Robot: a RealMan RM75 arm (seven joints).
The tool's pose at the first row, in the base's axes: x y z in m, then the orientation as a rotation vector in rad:
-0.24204, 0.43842, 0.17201, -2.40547, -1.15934, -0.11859
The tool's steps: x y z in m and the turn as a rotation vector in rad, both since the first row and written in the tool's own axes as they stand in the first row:
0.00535, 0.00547, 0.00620, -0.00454, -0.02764, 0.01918
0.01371, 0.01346, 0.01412, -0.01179, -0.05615, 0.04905
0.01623, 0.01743, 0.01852, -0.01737, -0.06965, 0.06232
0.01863, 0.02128, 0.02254, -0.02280, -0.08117, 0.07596
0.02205, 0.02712, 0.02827, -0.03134, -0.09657, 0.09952
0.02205, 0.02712, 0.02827, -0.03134, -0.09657, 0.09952
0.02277, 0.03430, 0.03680, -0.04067, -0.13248, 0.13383
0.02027, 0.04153, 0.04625, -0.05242, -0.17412, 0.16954
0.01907, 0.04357, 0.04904, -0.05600, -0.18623, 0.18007
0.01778, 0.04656, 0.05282, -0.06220, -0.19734, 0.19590
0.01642, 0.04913, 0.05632, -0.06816, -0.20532, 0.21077
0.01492, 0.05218, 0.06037, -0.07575, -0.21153, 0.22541
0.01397, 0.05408, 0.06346, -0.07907, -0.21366, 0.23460
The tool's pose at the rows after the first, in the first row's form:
-0.23521, 0.44208, 0.16593, -2.42880, -1.14914, -0.08216
-0.22475, 0.44731, 0.15821, -2.46007, -1.12627, -0.04253
-0.22065, 0.44894, 0.15351, -2.47611, -1.11672, -0.02519
-0.21668, 0.45038, 0.14917, -2.49149, -1.10570, -0.00995
-0.21075, 0.45224, 0.14284, -2.51574, -1.08428, 0.01153
-0.21075, 0.45224, 0.14284, -2.51574, -1.08428, 0.01153
-0.20587, 0.45269, 0.13280, -2.55151, -1.05747, 0.06157
-0.20312, 0.45120, 0.12105, -2.59071, -1.03066, 0.11845
-0.20268, 0.45048, 0.11749, -2.60210, -1.02249, 0.13510
-0.20169, 0.44963, 0.11268, -2.61800, -1.00736, 0.15083
-0.20103, 0.44882, 0.10825, -2.63230, -0.99204, 0.16249
-0.20017, 0.44790, 0.10311, -2.64746, -0.97645, 0.17097
-0.19971, 0.44757, 0.09941, -2.65513, -0.96568, 0.17486

